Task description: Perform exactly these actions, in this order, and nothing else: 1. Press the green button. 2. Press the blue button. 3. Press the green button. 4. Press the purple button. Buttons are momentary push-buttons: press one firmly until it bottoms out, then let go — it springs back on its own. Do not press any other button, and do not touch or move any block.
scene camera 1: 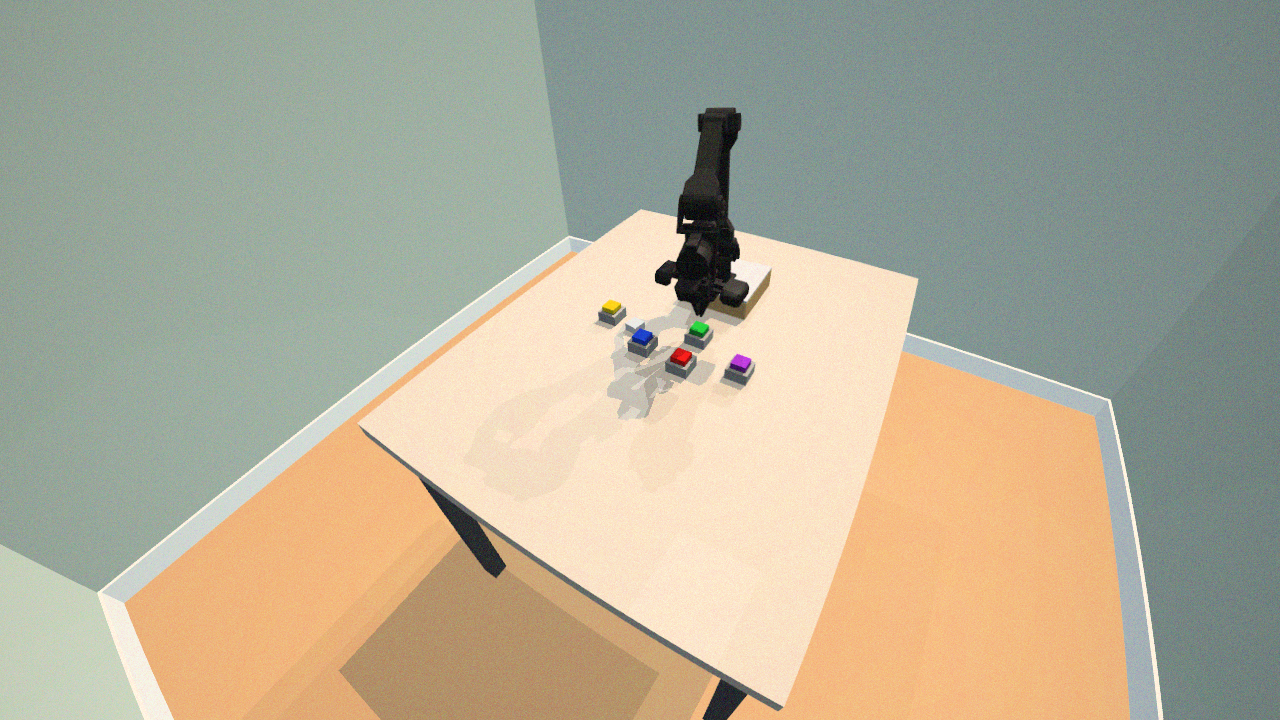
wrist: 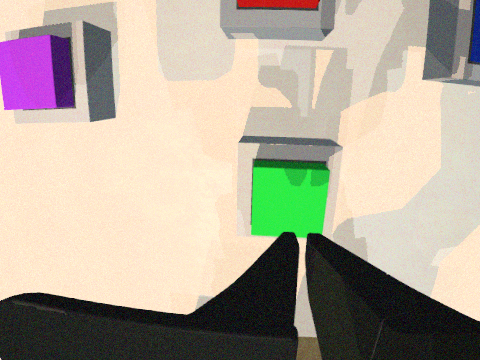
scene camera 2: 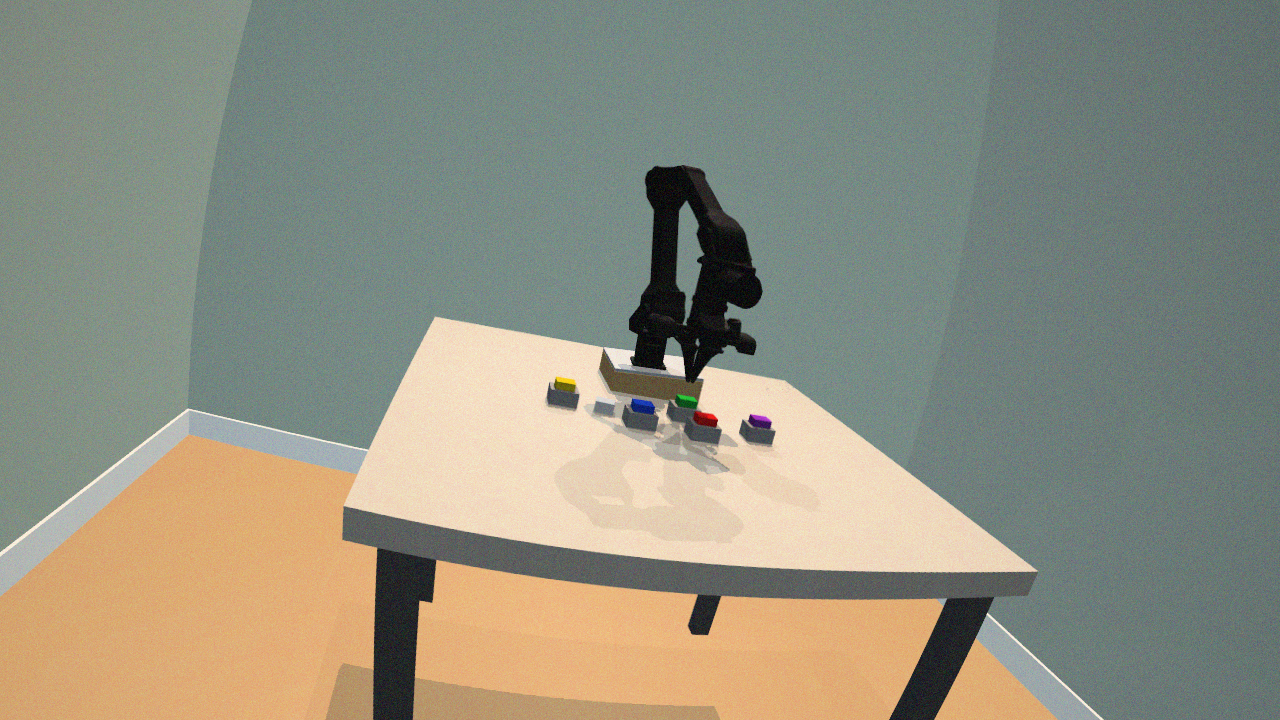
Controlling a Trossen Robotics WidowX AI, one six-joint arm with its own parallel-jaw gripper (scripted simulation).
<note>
My gripper (scene camera 2: pixel 689 382) is shut and holds nothing. Further things: a green button (wrist: pixel 290 197).
My gripper also shows in scene camera 1 (scene camera 1: pixel 699 315) and in the wrist view (wrist: pixel 299 245).
</note>
